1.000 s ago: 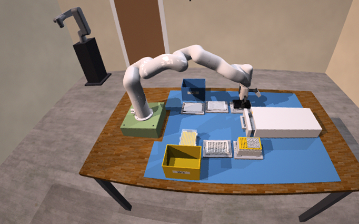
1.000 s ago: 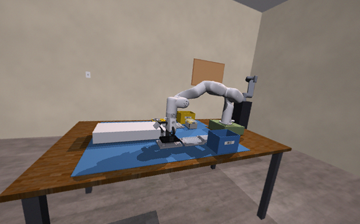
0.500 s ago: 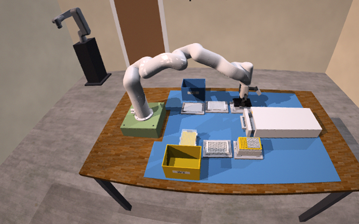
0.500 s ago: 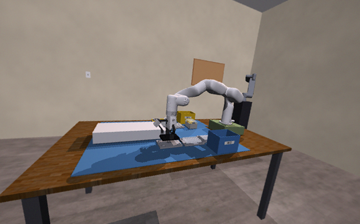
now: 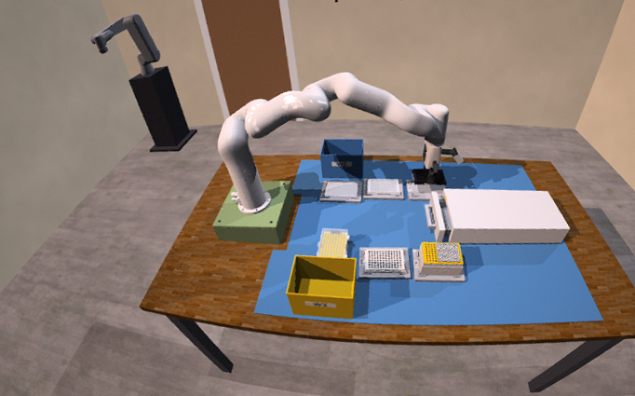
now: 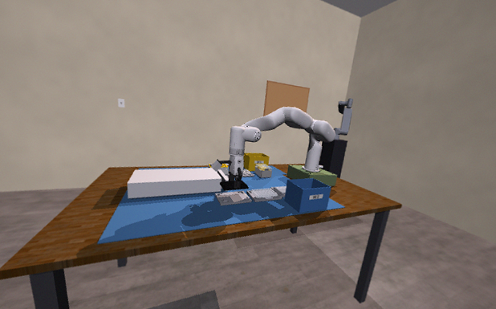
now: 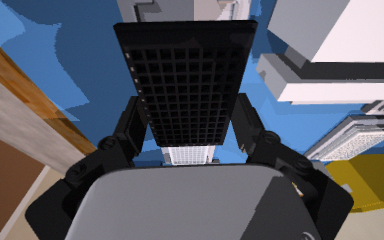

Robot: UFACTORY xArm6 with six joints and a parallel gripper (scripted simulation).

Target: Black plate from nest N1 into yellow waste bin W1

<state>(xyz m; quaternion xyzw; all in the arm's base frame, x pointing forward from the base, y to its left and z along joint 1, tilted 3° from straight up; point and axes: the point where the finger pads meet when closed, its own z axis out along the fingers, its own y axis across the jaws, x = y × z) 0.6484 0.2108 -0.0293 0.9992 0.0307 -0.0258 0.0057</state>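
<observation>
Right now the grey work nest is 8 cm below my hand. Also, from my hand: black plate (1 cm below); then drawer (18 cm to the right, 14 cm ahead, 6 cm below); then white cooler (20 cm ahead, 18 cm to the right, 6 cm below).
</observation>
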